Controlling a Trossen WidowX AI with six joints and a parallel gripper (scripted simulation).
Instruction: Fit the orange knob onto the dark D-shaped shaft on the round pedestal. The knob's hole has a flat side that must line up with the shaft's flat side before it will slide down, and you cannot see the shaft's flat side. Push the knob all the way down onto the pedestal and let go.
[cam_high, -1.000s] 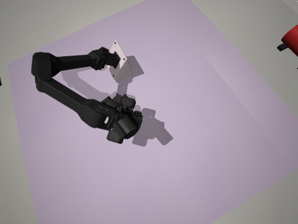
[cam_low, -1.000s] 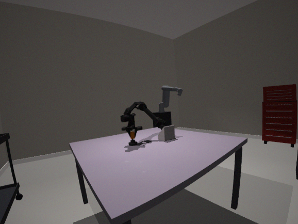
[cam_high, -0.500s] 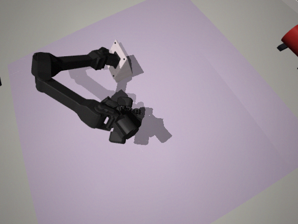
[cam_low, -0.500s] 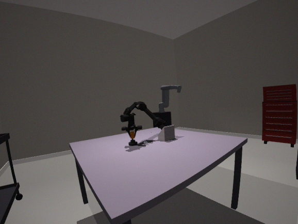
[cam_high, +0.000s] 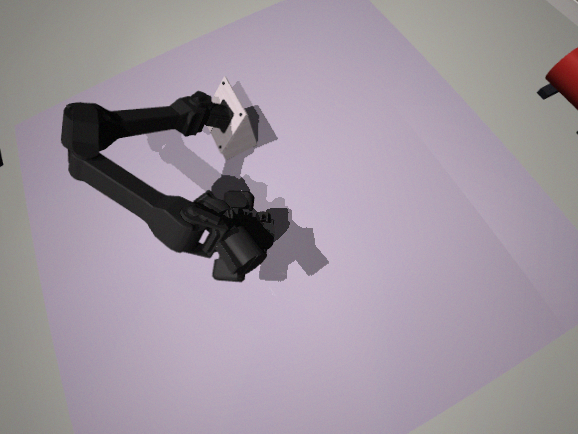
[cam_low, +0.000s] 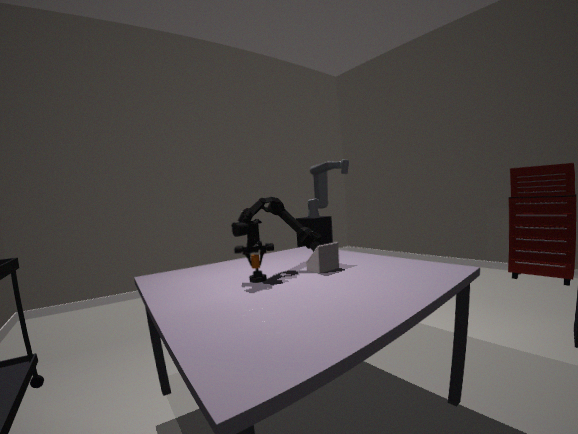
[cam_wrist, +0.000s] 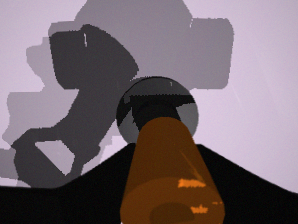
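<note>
My gripper tip is 40 mm above the dark pedestal. The rest, counted from my gripper tip: orange knob (20 mm above).
</note>
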